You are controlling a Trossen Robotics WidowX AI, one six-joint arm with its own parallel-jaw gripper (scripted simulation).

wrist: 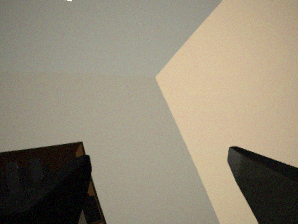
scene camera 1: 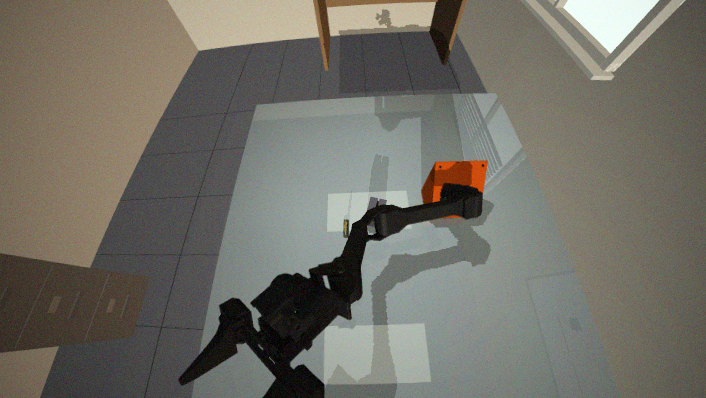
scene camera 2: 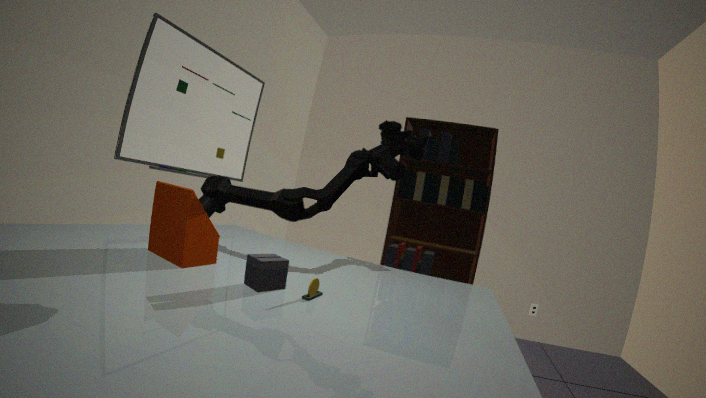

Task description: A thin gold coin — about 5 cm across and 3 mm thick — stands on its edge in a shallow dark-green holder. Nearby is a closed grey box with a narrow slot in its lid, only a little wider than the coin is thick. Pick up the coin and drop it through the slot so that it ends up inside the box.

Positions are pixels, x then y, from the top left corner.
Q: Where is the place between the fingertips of my gripper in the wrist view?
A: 161,159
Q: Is my gripper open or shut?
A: Open.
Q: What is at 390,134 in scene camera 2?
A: My gripper.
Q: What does my gripper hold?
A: Nothing.
